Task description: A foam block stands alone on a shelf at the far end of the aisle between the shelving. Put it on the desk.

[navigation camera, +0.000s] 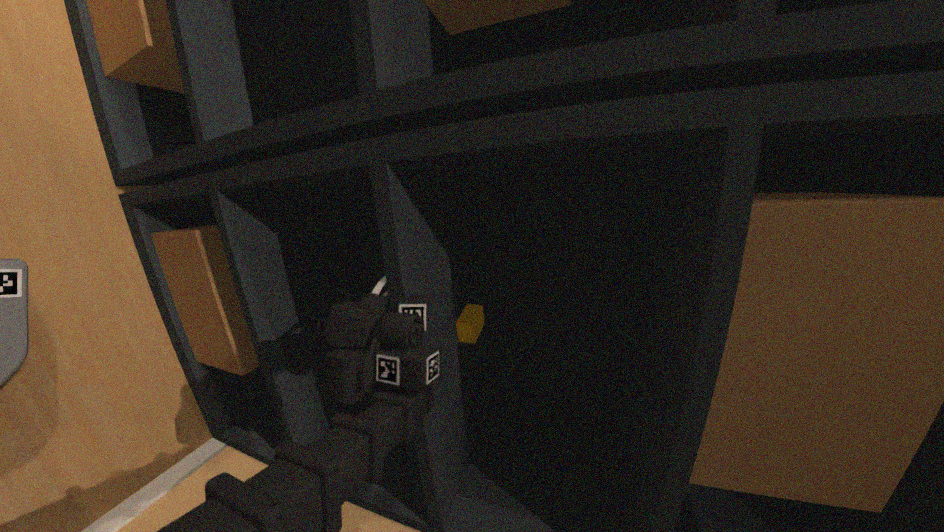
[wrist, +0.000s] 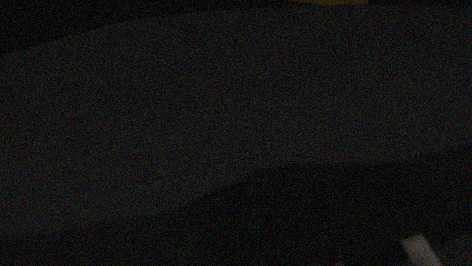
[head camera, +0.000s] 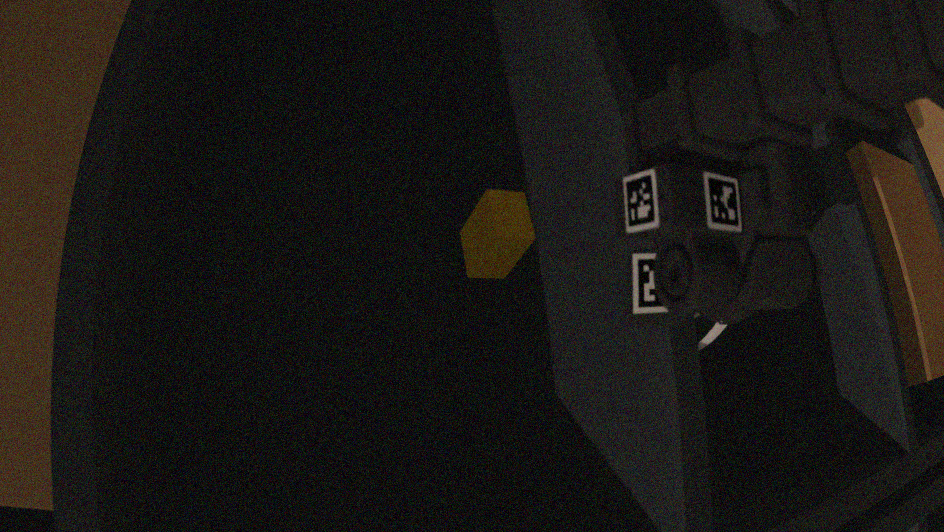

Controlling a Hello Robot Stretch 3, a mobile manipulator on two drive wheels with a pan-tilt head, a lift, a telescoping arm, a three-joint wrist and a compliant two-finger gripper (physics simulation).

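Places are measured from the robot's base along level axes (x right, y ahead, z up), in millimetres.
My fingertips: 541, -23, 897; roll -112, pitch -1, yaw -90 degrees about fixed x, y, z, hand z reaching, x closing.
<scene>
Ahead of a thing's pixels: the offset from my fingertips to its middle, as dx, dy, dz. "spot": to the spot under its first point. Level surfaces: height alone.
The foam block, a dull yellow block @(+162, -69, +117) (head camera: 497, 234) (navigation camera: 470, 323), rests against a grey-blue shelf board @(dz +94) (head camera: 588, 277) (navigation camera: 423, 264) in a dark bay. In the wrist view, a sliver of the block (wrist: 332, 1) shows at the top edge, beyond the broad dark board (wrist: 200, 115). My gripper (head camera: 651, 284) (navigation camera: 411, 317) is close to that board, on the side away from the block, apart from it. It is open and holds nothing. Its fingertips are hidden; pieces of a pale finger show at the lower right of the wrist view. The desk does not show.
Brown boxes @(spot: -72, -73, -566) (head camera: 902, 244) (navigation camera: 201, 297) (navigation camera: 813, 343) stand in other bays. More shelf boards @(spot: -61, +34, -363) (head camera: 852, 310) (navigation camera: 261, 264) lie beside the wrist and arm. A long dark beam (navigation camera: 561, 128) crosses the shelving in the navigation view. The bays are very dark.
</scene>
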